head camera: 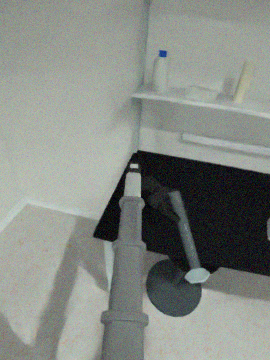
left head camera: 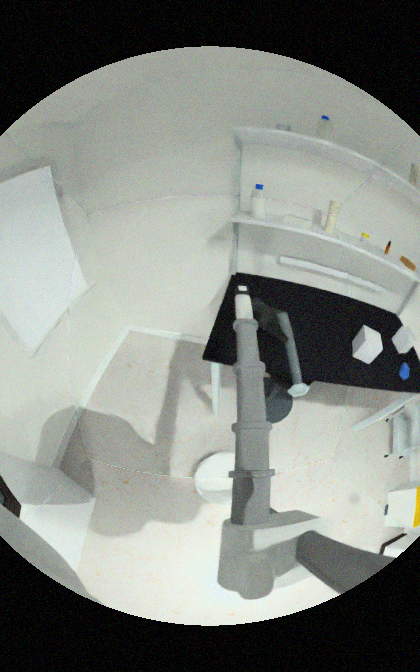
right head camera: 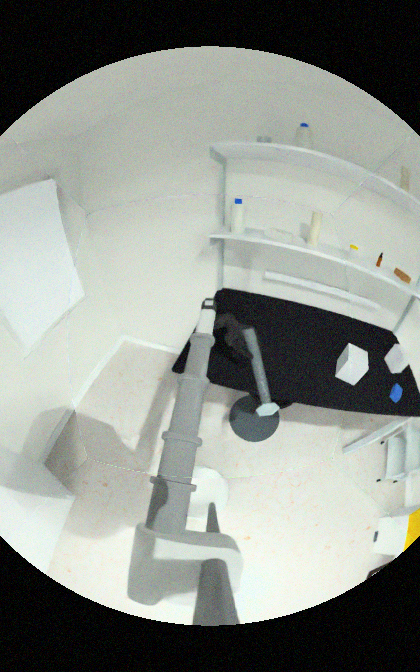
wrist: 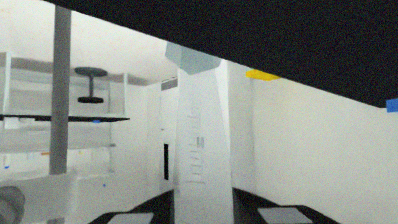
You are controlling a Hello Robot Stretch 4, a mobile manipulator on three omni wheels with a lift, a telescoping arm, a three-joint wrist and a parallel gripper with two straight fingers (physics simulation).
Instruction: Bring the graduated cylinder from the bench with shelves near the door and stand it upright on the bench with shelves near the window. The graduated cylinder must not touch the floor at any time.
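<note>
The graduated cylinder is clear grey with a pale hexagonal foot. It hangs foot down, leaning slightly, at the front edge of a black bench top. My gripper is shut on its upper part. In the wrist view, which is upside down, the near black bench top hides part of the foot, so the foot seems to be beyond and below that edge. Which of the two benches this is, I cannot tell.
A dark round stool stands below the foot. White boxes and a blue item are on the bench's right side. A shelf with bottles runs above. A wall is close on the left. A white round seat is near the arm.
</note>
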